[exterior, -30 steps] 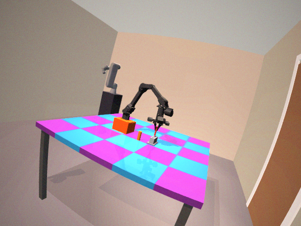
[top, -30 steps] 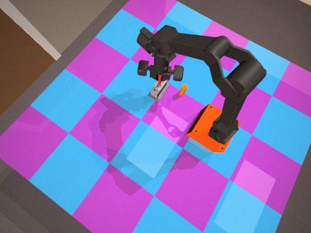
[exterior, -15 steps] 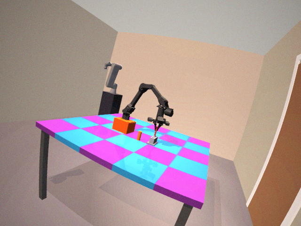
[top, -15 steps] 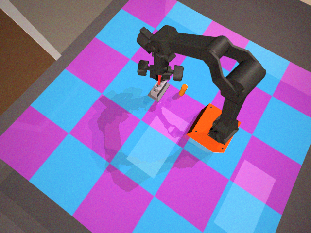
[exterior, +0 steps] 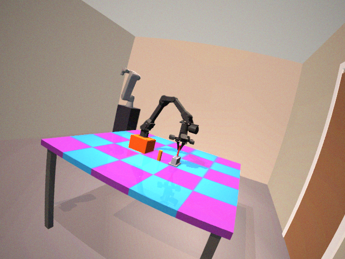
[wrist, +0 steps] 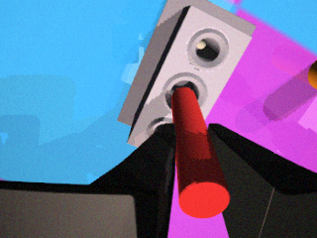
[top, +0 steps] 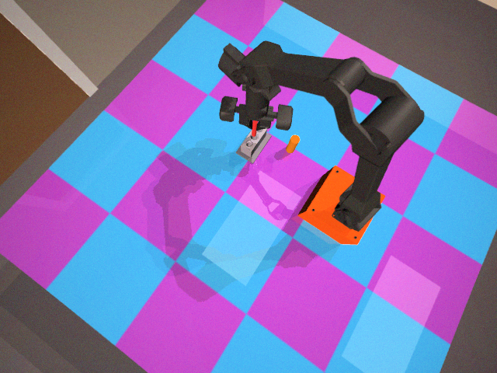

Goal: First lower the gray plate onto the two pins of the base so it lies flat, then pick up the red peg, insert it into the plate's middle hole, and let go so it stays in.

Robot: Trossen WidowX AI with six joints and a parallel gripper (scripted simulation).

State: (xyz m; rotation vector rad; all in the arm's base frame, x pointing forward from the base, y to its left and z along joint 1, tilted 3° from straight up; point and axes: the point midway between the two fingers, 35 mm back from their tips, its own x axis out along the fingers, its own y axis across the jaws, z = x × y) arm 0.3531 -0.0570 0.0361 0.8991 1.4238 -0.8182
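The gray plate lies 70 mm below my gripper tip. Round my gripper tip: red peg: right at my gripper tip; orange cylinder: 110 mm behind, 60 mm to the right, 70 mm below; base: 100 mm below.
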